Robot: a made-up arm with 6 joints. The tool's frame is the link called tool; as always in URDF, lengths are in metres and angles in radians. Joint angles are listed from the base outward. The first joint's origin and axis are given. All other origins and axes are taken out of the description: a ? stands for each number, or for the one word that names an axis. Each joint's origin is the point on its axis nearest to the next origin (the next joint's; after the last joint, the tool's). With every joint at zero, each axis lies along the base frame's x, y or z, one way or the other. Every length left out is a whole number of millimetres.
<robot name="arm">
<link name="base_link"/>
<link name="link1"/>
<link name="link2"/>
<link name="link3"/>
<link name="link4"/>
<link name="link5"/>
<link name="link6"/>
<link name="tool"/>
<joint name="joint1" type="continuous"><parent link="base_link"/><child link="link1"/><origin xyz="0 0.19 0.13" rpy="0 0 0"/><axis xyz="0 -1 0"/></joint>
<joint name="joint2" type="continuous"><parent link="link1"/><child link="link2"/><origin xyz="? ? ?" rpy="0 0 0"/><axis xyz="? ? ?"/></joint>
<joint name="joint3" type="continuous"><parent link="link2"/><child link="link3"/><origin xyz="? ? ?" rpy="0 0 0"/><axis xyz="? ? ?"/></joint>
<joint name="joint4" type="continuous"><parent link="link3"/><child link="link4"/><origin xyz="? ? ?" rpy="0 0 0"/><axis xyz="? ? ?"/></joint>
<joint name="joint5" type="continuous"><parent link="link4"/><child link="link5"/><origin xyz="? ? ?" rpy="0 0 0"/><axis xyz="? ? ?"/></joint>
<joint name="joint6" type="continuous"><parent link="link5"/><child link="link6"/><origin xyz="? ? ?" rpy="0 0 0"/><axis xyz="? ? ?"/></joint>
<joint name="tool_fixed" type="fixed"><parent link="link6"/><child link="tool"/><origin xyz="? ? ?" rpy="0 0 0"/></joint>
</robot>
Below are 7 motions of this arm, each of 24 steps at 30 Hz.
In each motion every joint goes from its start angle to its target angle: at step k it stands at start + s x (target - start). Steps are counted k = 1, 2, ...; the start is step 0. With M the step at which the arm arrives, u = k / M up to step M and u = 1 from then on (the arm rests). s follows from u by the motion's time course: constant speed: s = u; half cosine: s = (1 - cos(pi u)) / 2; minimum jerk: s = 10 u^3 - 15 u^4 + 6 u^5.
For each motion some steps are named. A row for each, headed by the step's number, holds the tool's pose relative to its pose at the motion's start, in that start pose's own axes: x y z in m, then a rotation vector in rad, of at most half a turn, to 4 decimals.
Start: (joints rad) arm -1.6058 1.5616 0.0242 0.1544 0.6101 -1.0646
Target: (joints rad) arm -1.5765 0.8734 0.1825 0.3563 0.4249 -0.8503
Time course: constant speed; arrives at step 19
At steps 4, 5, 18, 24:
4: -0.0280 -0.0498 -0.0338 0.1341 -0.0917 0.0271
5: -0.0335 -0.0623 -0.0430 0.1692 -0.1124 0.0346
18: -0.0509 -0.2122 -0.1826 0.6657 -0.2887 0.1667
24: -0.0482 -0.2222 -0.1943 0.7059 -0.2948 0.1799

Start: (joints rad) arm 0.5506 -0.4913 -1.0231 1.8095 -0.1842 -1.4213
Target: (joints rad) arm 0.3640 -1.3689 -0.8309 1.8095 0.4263 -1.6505
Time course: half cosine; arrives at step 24
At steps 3, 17, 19, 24:
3: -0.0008 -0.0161 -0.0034 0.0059 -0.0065 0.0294
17: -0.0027 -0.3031 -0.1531 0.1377 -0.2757 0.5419
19: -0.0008 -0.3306 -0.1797 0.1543 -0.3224 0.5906
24: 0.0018 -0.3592 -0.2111 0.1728 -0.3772 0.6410

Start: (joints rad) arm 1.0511 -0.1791 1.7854 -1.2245 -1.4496 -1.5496
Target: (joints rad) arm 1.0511 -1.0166 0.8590 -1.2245 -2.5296 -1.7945
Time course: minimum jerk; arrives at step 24
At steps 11, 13, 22, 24:
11: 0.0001 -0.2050 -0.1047 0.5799 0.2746 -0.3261
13: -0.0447 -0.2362 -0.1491 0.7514 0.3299 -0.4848
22: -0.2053 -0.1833 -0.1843 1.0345 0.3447 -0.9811
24: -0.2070 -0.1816 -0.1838 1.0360 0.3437 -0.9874

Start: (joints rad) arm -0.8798 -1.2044 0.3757 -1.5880 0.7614 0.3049
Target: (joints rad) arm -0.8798 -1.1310 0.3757 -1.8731 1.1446 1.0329
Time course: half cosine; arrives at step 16
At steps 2, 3, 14, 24:
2: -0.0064 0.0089 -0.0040 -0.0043 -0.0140 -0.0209
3: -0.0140 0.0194 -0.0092 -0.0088 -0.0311 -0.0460
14: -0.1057 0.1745 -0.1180 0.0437 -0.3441 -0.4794
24: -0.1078 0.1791 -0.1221 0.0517 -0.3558 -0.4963

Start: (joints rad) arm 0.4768 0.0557 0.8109 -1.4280 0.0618 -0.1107
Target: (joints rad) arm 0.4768 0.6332 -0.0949 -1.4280 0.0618 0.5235
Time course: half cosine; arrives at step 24
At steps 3, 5, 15, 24:
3: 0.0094 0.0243 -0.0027 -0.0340 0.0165 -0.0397
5: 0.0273 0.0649 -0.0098 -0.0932 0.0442 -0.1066
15: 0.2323 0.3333 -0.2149 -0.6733 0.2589 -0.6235
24: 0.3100 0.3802 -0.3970 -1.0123 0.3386 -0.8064

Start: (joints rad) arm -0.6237 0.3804 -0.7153 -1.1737 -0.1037 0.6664
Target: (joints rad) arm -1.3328 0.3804 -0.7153 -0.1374 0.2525 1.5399
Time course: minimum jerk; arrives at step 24
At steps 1, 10, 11, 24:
1: 0.0000 -0.0001 0.0001 0.0006 0.0000 -0.0001
10: 0.0296 -0.0436 0.0622 0.2873 0.0821 -0.0627
11: 0.0428 -0.0511 0.0788 0.3394 0.1212 -0.0776
24: 0.2260 -0.0498 0.2131 0.5181 0.6029 -0.2239

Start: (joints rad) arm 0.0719 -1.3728 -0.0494 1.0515 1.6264 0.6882
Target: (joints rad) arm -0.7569 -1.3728 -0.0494 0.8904 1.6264 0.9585
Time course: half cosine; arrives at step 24
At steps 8, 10, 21, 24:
8: 0.0515 0.0748 -0.0164 -0.0472 -0.0114 -0.2283
10: 0.0823 0.1064 -0.0255 -0.0698 -0.0174 -0.3384
21: 0.2752 0.2051 -0.0765 -0.1797 -0.0528 -0.8784
24: 0.2893 0.2077 -0.0800 -0.1868 -0.0554 -0.9132

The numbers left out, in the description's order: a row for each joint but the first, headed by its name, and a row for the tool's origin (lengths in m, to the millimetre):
joint2: xyz 0.12 0 0.38, axis 0 0 -1
joint3: xyz 0.01 0.02 0, axis 1 0 0
joint4: xyz 0 0.02 -0.17, axis 1 0 0
joint5: xyz 0 0.03 -0.04, axis 0 -1 0
joint6: xyz 0.08 0 0.43, axis 0 0 -1
tool: xyz -0.33 -0.02 0

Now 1 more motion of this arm.
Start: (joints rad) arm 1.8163 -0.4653 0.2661 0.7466 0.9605 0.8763
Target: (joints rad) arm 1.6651 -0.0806 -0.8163 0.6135 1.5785 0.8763
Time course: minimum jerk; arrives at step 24
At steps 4, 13, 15, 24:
4: -0.0114 -0.0108 -0.0133 0.0028 -0.0446 0.0272
13: -0.0441 -0.2151 -0.2211 0.0038 -0.6438 0.5147
15: -0.0089 -0.2742 -0.2567 -0.0128 -0.7697 0.6714
24: 0.0909 -0.3708 -0.2730 -0.0673 -0.9462 0.9903

